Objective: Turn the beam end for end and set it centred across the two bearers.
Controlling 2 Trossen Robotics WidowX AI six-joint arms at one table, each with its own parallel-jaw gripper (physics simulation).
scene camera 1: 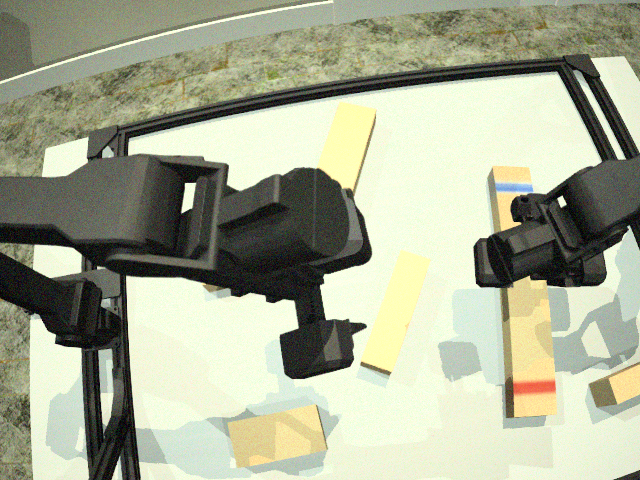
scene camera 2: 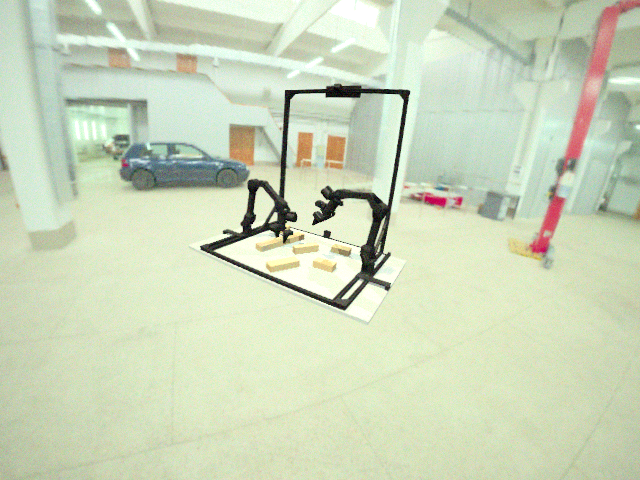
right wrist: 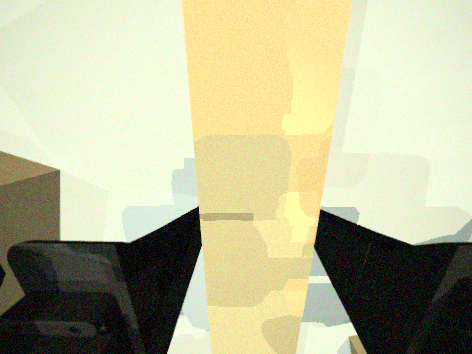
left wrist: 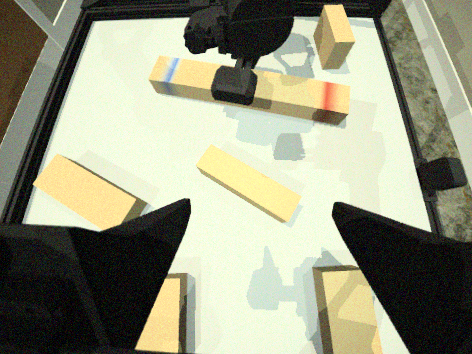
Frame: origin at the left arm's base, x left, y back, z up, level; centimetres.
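Seen in the pictures: left gripper, fingertip midpoint: [scene camera 1: 354, 284] [scene camera 2: 316, 223] [left wrist: 261, 206]; right gripper, fingertip midpoint: [scene camera 1: 521, 282] [scene camera 2: 280, 241] [right wrist: 254, 211]; left arm's base, origin of the base link: [scene camera 1: 101, 329] [scene camera 2: 367, 272]; right arm's base, origin of the base link: [scene camera 2: 246, 232].
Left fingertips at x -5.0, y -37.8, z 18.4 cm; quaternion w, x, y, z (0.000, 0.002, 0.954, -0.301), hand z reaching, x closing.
Pixels of each thing's top centre, then the offset from my left fingertips to it.
- long beam, middle of its top: [right wrist: 257, 240] [scene camera 1: 526, 281] [left wrist: 247, 81] [scene camera 2: 281, 238] dx +0.5, dy -25.7, dz -16.5 cm
- block, middle of its top: [left wrist: 339, 22] dx -17.6, dy -38.2, dz -14.0 cm
The long beam [scene camera 1: 527, 330] [scene camera 2: 268, 244] [left wrist: 295, 95] [right wrist: 240, 75] lies level, on or very near the table, its blue band at the upper end and red band at the lower end in scene camera 1. My right gripper [scene camera 1: 532, 273] [scene camera 2: 285, 238] [right wrist: 254, 211] is shut across its middle, fingertips against both long sides. My left gripper [scene camera 2: 314, 222] [left wrist: 261, 206] is open and empty, high above the table. Loose wooden blocks lie apart from the beam: a slim one [scene camera 1: 395, 312] [left wrist: 248, 184] and wider ones [scene camera 1: 348, 142] [scene camera 1: 279, 436] [left wrist: 165, 320]. Which two are the bearers I cannot tell.
Another block [scene camera 1: 622, 387] [left wrist: 340, 30] is near the beam's red end, on the side away from the slim block. A black frame [scene camera 1: 330, 93] [scene camera 2: 268, 277] borders the white table. My left arm hides part of the table in scene camera 1.
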